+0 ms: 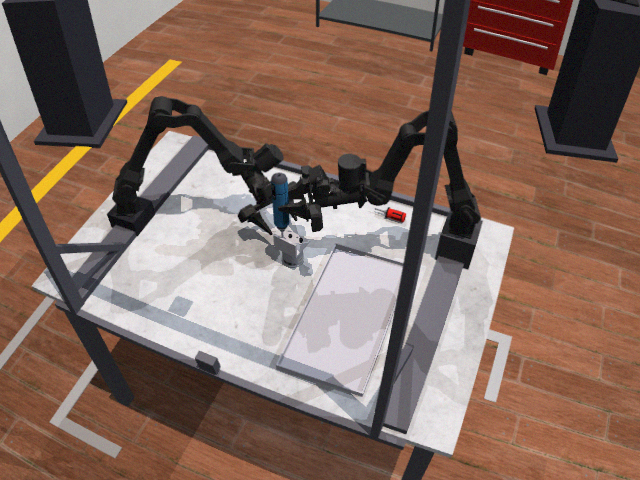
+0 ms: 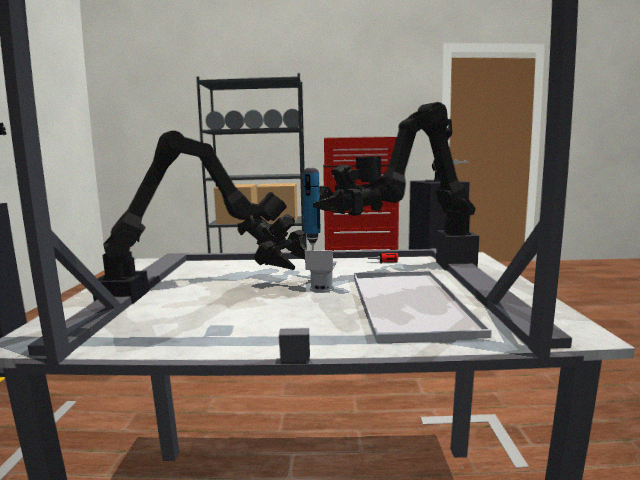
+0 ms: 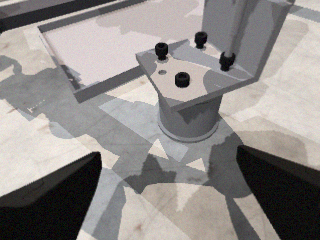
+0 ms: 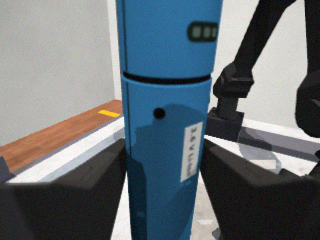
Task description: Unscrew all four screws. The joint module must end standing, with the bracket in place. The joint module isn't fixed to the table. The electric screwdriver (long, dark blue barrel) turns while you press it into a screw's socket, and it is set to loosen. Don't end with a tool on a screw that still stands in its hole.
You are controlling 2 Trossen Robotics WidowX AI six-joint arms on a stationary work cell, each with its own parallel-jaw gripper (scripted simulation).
Labels:
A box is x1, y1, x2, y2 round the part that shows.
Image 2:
my left gripper: [254, 214, 305, 269]
my right gripper: [313, 165, 365, 215]
blue electric screwdriver: [303, 168, 319, 249]

